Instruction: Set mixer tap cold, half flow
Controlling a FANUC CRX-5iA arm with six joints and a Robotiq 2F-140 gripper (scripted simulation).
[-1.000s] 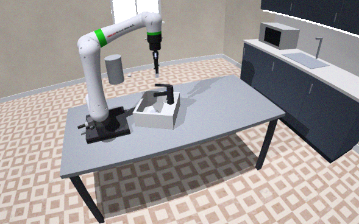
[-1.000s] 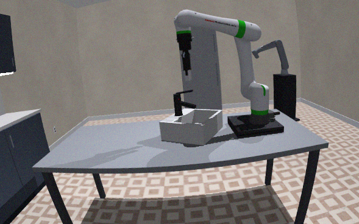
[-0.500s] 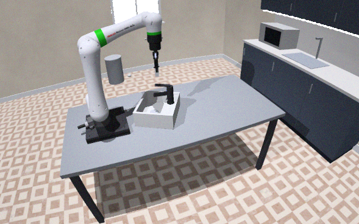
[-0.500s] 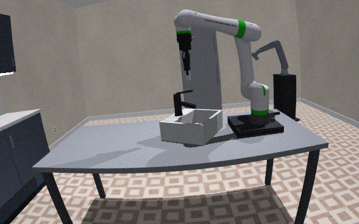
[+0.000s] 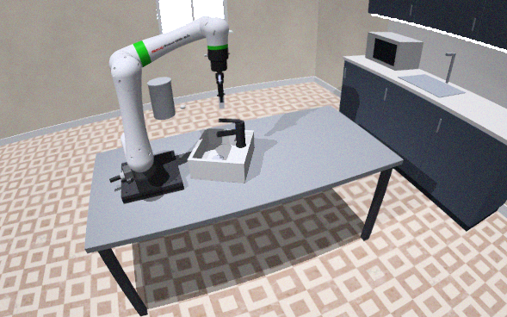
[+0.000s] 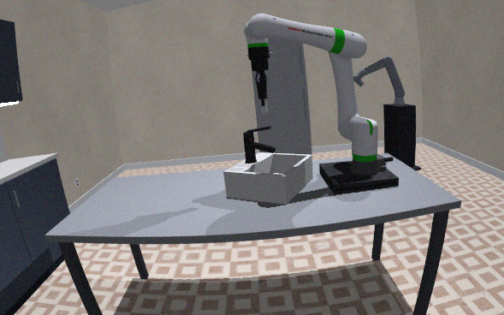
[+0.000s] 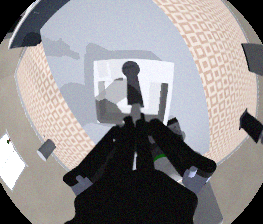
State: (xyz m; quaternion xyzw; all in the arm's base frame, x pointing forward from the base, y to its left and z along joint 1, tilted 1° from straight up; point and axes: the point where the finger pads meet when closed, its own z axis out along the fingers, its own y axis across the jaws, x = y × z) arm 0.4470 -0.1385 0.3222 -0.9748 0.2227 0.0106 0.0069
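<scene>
Now: the lever 11 cm below my hand, 3 cm ahead of it and 1 cm to the right of it. Also, from my hand: white basin (34 cm below, 4 cm to the left, 1 cm behind).
</scene>
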